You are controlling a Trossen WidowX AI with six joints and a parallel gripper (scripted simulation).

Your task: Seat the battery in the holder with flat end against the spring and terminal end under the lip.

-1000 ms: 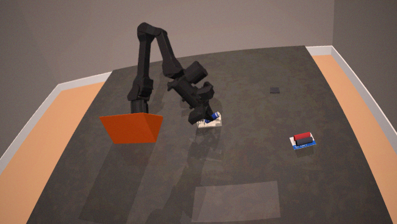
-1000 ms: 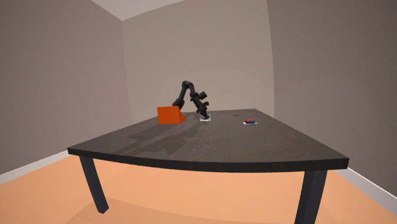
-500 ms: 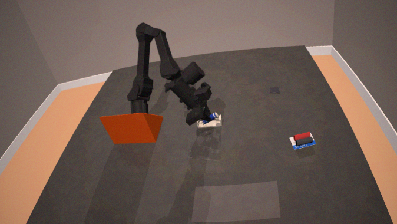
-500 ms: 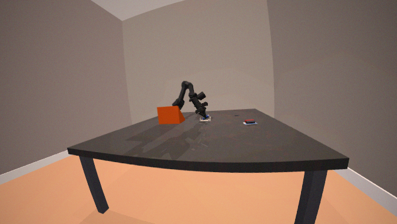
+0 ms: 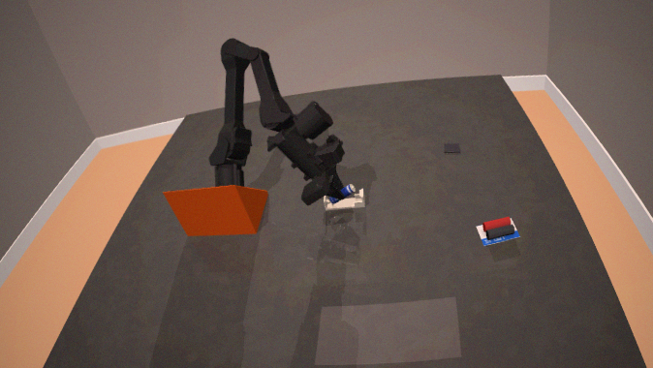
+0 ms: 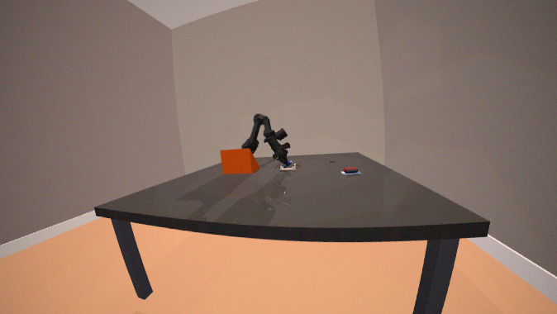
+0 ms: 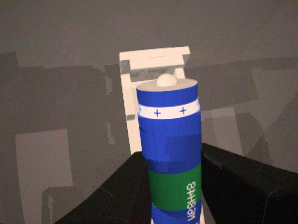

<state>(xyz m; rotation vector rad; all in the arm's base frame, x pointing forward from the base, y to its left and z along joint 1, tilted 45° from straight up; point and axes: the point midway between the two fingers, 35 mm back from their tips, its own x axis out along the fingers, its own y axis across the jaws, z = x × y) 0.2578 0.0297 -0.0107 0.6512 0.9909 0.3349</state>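
My gripper tip is 10 mm below the battery.
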